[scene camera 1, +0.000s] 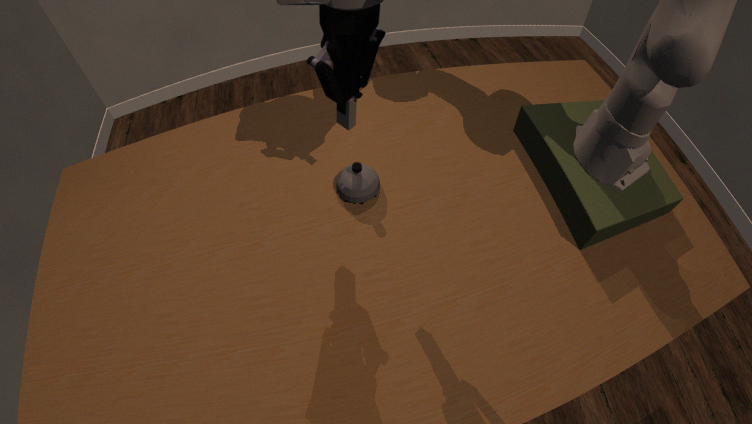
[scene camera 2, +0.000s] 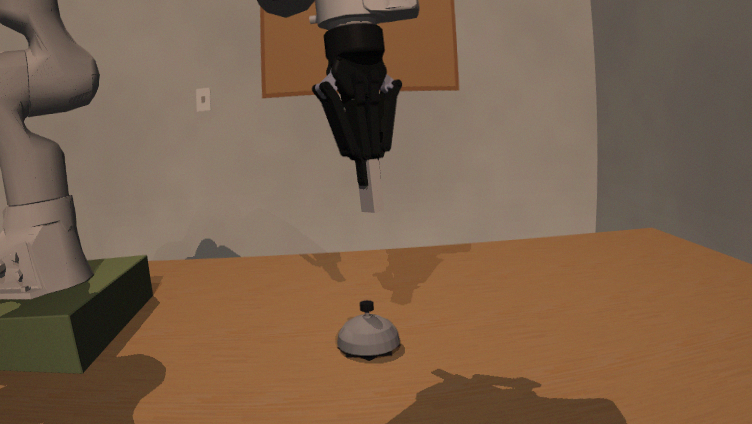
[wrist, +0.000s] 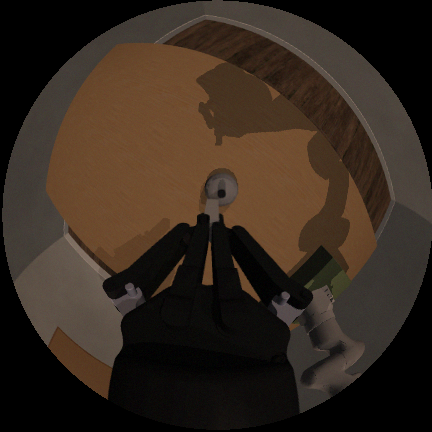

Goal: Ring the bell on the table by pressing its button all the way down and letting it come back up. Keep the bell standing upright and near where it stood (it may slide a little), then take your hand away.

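Observation:
A grey domed bell point(scene camera 1: 358, 186) point(scene camera 2: 368, 337) point(wrist: 229, 186) stands upright on the table. Its black button point(scene camera 1: 356, 166) point(scene camera 2: 366, 306) point(wrist: 221, 193) stands raised above the dome on a thin stem, with nothing touching it. My gripper point(scene camera 1: 346, 125) point(scene camera 2: 367, 208) point(wrist: 211, 207) is shut with nothing between its fingers. It points down and hangs well above the bell, with a wide gap between fingertips and button in the second scene view. In the wrist view the fingertips show just below the button and overlap the dome's lower edge.
The wooden table point(scene camera 1: 184, 263) point(scene camera 2: 526, 316) point(wrist: 125, 125) carries a green block point(scene camera 1: 637, 200) point(scene camera 2: 36, 342) point(wrist: 312, 265) under the arm's base, to the right in the first scene view and left in the second. Walls stand behind the table. Arm shadows fall across the table top.

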